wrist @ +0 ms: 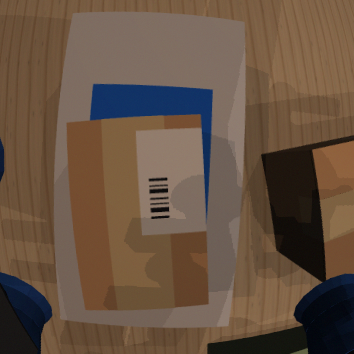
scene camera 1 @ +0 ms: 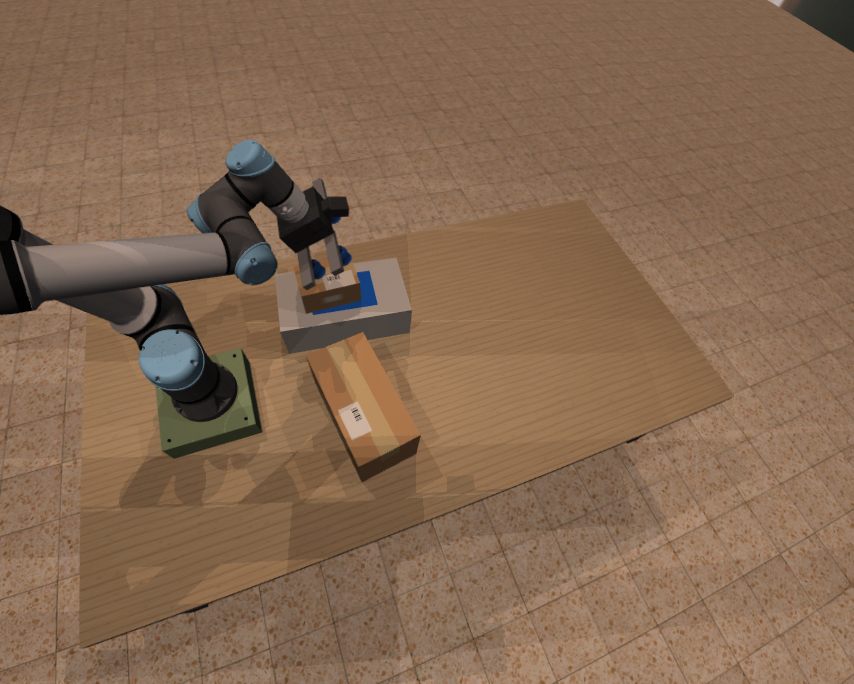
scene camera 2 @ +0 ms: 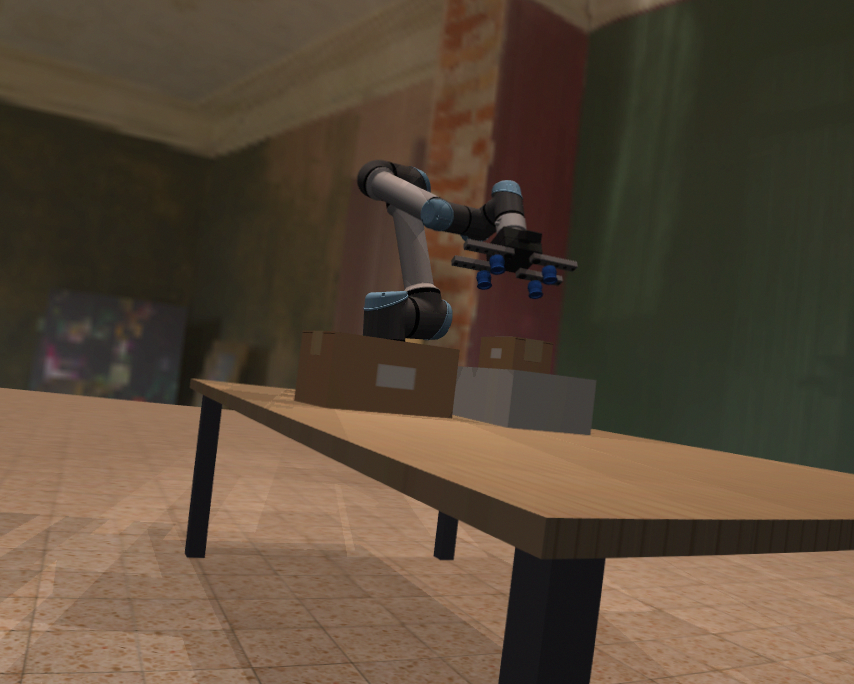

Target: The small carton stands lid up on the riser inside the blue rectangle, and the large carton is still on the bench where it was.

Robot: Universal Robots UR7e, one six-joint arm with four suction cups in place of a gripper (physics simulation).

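Seen in the pictures: hand, tool point: point(wrist: 182, 253) point(scene camera 2: 517, 283); arm's base, link origin: point(scene camera 1: 206, 392).
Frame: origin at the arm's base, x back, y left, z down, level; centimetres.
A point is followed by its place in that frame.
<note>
The small carton point(scene camera 1: 332, 297) @[z -8.8, x -34.9, y 17.3 cm] point(scene camera 2: 511, 354) @[z -8.2, x -41.7, y 18.1 cm] point(wrist: 137, 270) @[z -12.3, x -30.1, y 22.4 cm] stands on the grey riser point(scene camera 1: 345, 329) @[z -0.2, x -36.9, y 12.1 cm] point(scene camera 2: 550, 401) @[z 1.2, x -55.8, y 21.7 cm] point(wrist: 160, 47) @[z -4.4, x -51.2, y 21.7 cm], its taped, labelled face up. The blue rectangle point(scene camera 1: 367, 287) @[z -4.4, x -45.1, y 22.5 cm] point(wrist: 150, 100) @[z -4.4, x -45.1, y 22.3 cm] shows along two sides of it. The carton covers the rest and seems to reach past the rectangle's edge on the robot-base side; its bottom edges are hidden in the wrist view. The large carton point(scene camera 1: 377, 402) @[z -7.7, x -41.2, y -14.4 cm] point(scene camera 2: 349, 374) @[z 0.4, x -48.2, y -20.1 cm] point(wrist: 337, 172) @[z -7.7, x -39.0, y 2.1 cm] lies on the bench point(scene camera 1: 541, 334) @[z 7.6, x -96.9, y 4.0 cm] point(scene camera 2: 570, 477) @[z 7.6, x -128.5, y -14.7 cm] beside the riser. My suction gripper point(scene camera 1: 325, 245) @[z -25.4, x -35.7, y 20.4 cm] point(scene camera 2: 516, 276) @[z -25.4, x -35.7, y 20.4 cm] is open and empty, hanging well above the small carton.
The green base plate point(scene camera 1: 206, 438) @[z 1.5, x 0.4, y -11.5 cm] of the arm is on the bench, to the left of the large carton in scene camera 1. The large carton's near end is close to the riser's front side. Blue suction cups point(wrist: 331, 315) show at the wrist view's edges.
</note>
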